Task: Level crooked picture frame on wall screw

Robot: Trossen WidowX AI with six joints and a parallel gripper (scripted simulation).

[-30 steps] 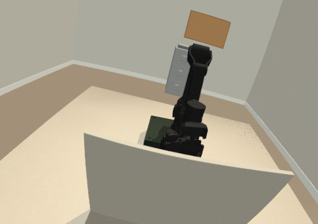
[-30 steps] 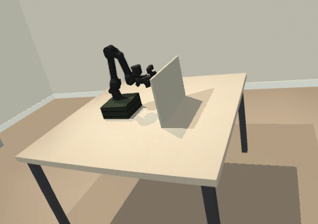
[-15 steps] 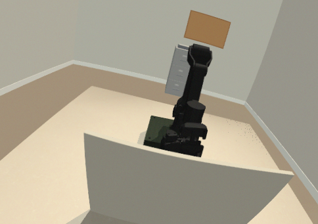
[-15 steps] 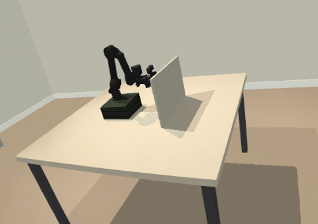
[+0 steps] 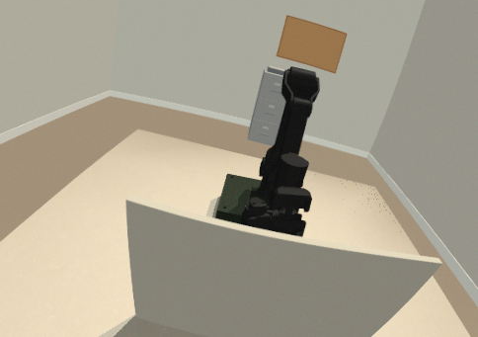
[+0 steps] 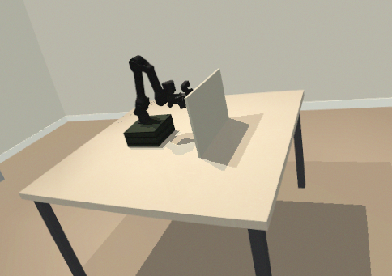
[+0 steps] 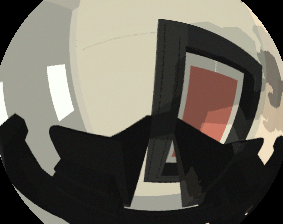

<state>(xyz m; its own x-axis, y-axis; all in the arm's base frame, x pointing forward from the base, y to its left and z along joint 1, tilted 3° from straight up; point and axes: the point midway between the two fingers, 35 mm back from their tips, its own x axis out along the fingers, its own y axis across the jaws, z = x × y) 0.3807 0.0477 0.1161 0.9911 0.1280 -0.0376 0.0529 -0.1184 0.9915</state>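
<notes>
The picture frame lies 10 mm to the left of my gripper tip and 50 mm below it. Round my gripper tip: wall panel 20 mm ahead, 70 mm below.
</notes>
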